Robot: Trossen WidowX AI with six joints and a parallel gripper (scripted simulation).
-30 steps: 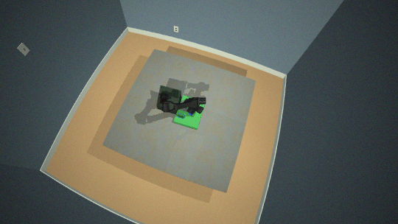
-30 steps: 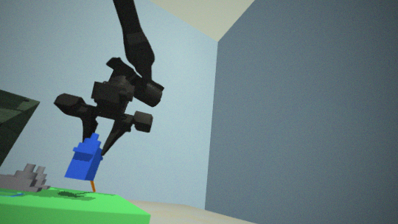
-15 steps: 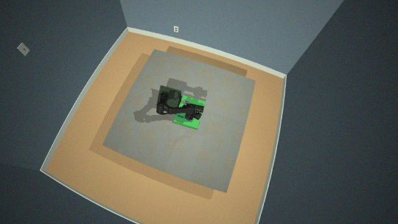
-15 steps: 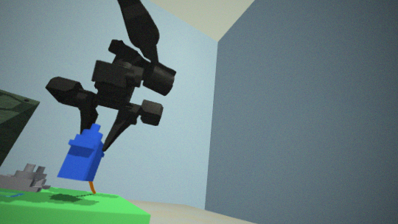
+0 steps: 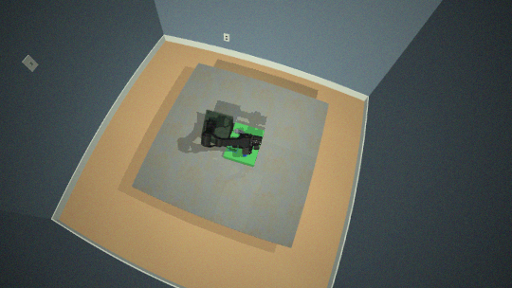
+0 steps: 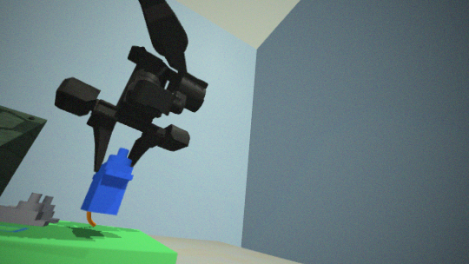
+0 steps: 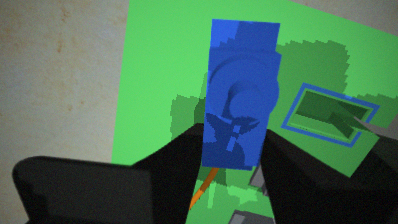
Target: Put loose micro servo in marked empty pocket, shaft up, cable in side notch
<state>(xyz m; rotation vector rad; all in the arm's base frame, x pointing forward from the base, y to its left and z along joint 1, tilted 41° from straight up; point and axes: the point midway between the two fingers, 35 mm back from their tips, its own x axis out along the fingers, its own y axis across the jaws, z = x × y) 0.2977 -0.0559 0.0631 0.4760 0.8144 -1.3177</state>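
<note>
My gripper tip is 1 cm short of the green deck, 7 cm to the right of it and 10 cm above it.
</note>
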